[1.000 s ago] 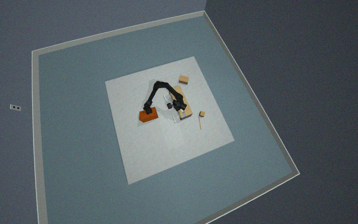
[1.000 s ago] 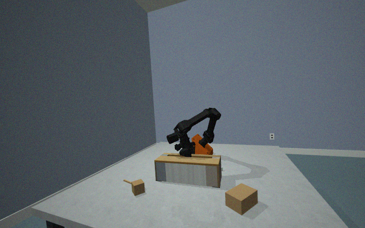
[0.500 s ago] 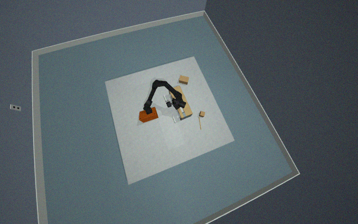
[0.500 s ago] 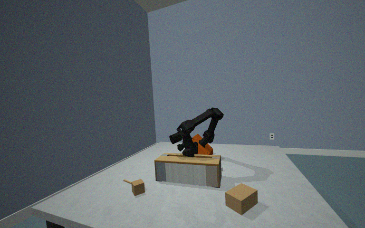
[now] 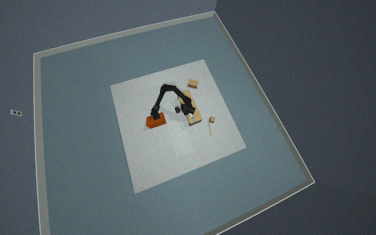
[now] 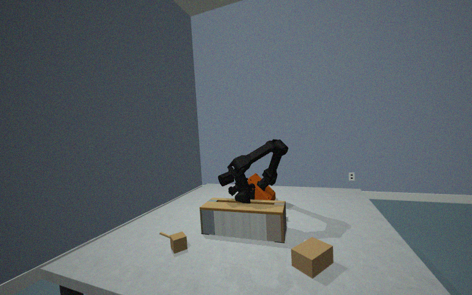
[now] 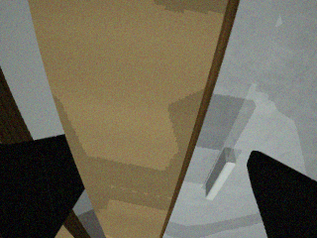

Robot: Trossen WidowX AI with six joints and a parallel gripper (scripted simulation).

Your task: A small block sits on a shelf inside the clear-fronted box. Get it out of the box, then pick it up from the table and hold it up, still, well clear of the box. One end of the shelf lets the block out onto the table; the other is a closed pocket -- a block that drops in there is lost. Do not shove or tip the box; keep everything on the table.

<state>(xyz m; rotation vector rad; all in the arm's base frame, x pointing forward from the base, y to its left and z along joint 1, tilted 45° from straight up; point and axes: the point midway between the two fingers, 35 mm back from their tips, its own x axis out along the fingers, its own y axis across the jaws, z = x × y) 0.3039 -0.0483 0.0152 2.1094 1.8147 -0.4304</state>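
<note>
Right now my gripper tip is 3 cm short of the box, 2 cm to the left of it and 2 cm above it. From my gripper tip the other things lie so: purple block 6 cm ahead, 2 cm to the left.
</note>
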